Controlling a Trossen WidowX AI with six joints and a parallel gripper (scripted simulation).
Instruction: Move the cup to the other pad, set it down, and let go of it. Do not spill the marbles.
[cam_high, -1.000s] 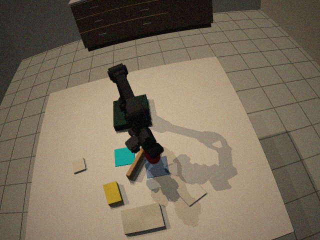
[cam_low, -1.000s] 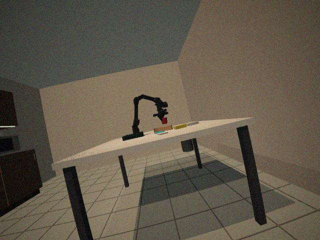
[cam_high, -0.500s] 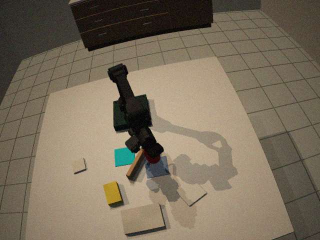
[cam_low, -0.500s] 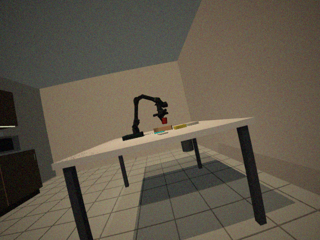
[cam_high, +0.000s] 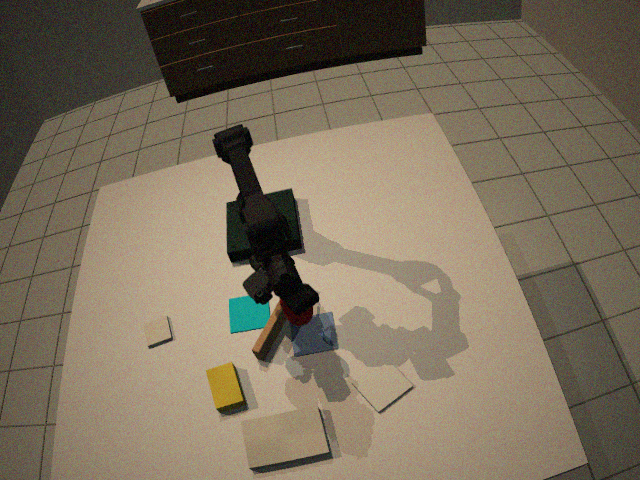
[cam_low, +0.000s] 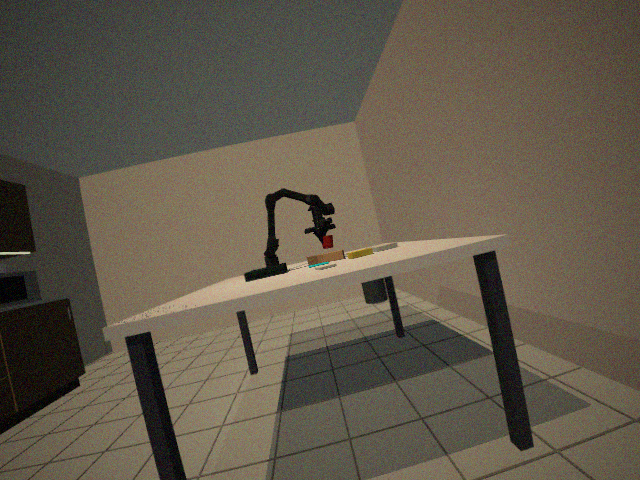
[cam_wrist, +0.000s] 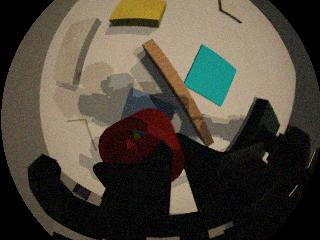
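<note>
My gripper tip is now 90 mm above the wooden bar, 50 mm to the left of it and 10 mm past it. Round my gripper tip: blue pad: 120 mm below, 40 mm ahead, 30 mm to the left; yellow block: 180 mm to the right, 170 mm ahead, 90 mm below; red cup: 30 mm ahead, 20 mm to the left.
</note>
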